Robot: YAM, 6 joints.
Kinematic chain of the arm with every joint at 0, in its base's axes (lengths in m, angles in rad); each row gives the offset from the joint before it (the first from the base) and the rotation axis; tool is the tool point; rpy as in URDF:
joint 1: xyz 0 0 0.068 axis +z
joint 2: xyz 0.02 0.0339 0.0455 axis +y
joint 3: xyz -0.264 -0.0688 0 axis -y
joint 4: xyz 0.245 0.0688 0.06 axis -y
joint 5: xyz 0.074 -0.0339 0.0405 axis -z
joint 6: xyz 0.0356 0 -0.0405 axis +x
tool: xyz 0 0 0 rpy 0 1.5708 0
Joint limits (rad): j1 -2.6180..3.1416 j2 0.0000..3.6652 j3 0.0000..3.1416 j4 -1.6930..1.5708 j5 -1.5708..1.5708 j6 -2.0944..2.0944
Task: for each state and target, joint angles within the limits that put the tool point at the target. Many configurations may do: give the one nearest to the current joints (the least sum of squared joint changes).
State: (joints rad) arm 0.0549 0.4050 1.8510 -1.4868 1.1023 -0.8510
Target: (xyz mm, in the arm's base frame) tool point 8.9 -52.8 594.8
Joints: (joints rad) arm -0.7185 1.0859 2.1777 -1.0606 1.2594 -0.8510
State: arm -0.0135 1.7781 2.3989 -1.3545 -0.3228 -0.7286
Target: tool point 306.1 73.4 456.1
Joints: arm 0.1975 1.7549 2.2621 -1.4723 -0.3416 -0.7286
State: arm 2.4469 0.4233 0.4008 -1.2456 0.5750 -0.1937
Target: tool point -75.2 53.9 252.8
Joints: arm 2.7031 0.5447 0.6637 -1.0767 0.4939 -0.1937
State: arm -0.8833 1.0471 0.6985 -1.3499 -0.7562 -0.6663
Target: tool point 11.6 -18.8 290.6
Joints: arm -1.2468 0.4932 0.9171 -1.6645 -0.1412 -0.6663
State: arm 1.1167 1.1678 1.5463 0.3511 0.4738 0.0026
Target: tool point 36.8 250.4 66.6
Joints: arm 1.4806 1.7542 0.5379 0.0629 0.4073 0.0026
